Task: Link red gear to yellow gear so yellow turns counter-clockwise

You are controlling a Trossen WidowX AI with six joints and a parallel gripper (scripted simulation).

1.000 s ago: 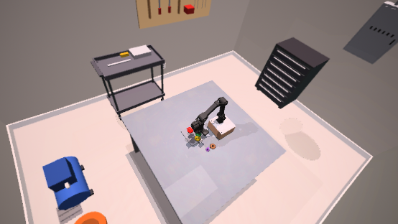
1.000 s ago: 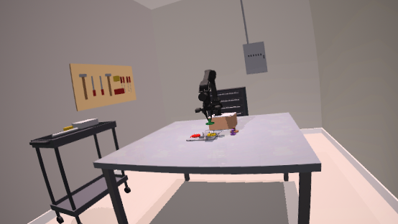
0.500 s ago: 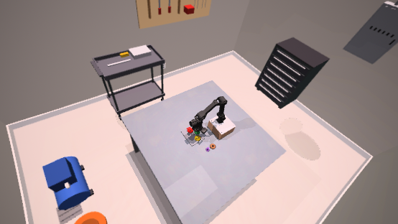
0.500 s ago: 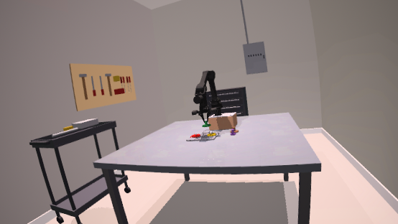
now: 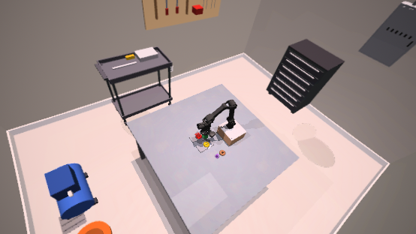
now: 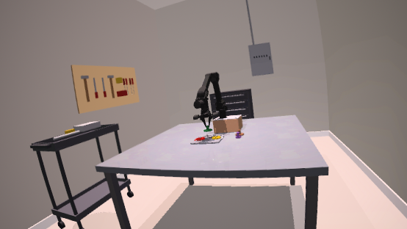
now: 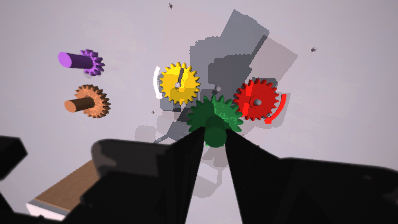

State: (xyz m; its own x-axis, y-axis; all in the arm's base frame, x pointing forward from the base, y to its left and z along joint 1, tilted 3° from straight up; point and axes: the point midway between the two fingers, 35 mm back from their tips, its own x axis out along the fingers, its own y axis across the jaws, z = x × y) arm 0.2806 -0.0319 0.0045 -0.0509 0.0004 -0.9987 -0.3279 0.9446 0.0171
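Right now the purple gear is 1 cm behind my gripper tip, 23 cm to the left of it and 7 cm below it. The rest, counted from my gripper tip: red gear 4 cm ahead, 5 cm to the right, 8 cm below; yellow gear 2 cm ahead, 7 cm to the left, 7 cm below; green gear 1 cm below.
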